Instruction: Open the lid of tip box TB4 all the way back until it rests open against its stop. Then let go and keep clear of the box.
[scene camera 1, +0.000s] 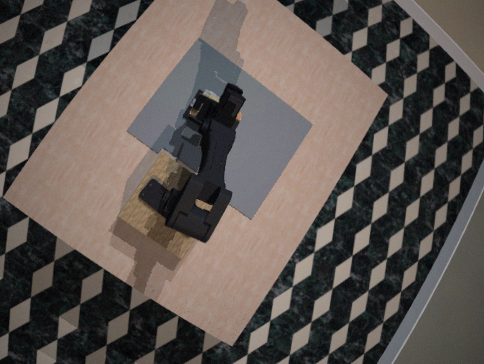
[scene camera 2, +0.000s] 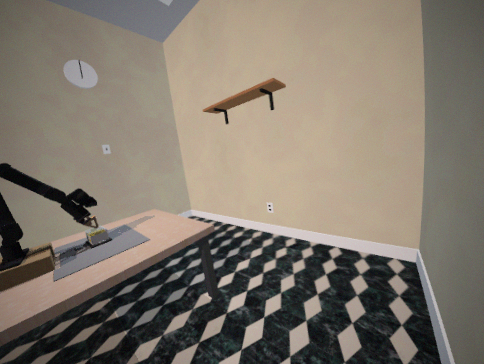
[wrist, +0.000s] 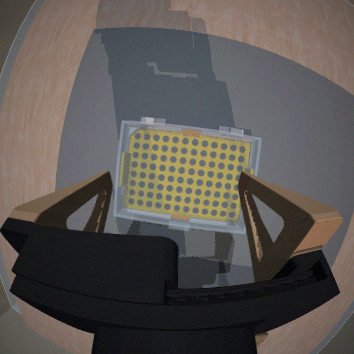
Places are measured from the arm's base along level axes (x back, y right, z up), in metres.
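Where they show: gripper, fingertip midpoint: (scene camera 2: 94, 226) (wrist: 174, 177); arm's base, link origin: (scene camera 1: 170, 207) (scene camera 2: 14, 259).
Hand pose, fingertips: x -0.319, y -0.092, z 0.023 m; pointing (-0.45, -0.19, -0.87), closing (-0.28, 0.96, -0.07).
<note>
Things, the pixels of their top centre, and the offset from my fingertips. "pt": a spot on its surface instead. Level surfaces: height alone.
- tip box, top centre: (wrist: 185, 178) (scene camera 1: 215, 110) (scene camera 2: 95, 229) dx +0.000, dy +0.007, dz -0.020 m
- grey mat, surface height: dz -0.097 m
- clear lid, surface spot: (wrist: 119, 175) pt dx +0.015, dy -0.047, dz -0.020 m
- light wooden table, surface height: dz -0.100 m
The tip box (scene camera 1: 212, 94) (scene camera 2: 97, 237) (wrist: 185, 175) stands on the grey mat (scene camera 1: 275, 145) (wrist: 300, 125). Its yellow rack with rows of dark holes shows through the clear lid (wrist: 119, 175), which looks closed. Two small clips show along the box's far edge in the wrist view. No TB4 label is readable. My gripper (scene camera 2: 91, 223) (wrist: 174, 177) is open and empty, above the box. In the wrist view its fingers lie on the box's left and right sides, with the right fingertip overlapping the right rim. The arm hides much of the box in scene camera 1.
The mat lies on a light wooden table (scene camera 1: 320, 100) (scene camera 2: 175, 225) (wrist: 40, 125). The arm stands on a wooden base block (scene camera 1: 134, 210) (scene camera 2: 32, 267) near the mat. The arm's shadow falls across the mat. A shelf (scene camera 2: 245, 96) is on the far wall.
</note>
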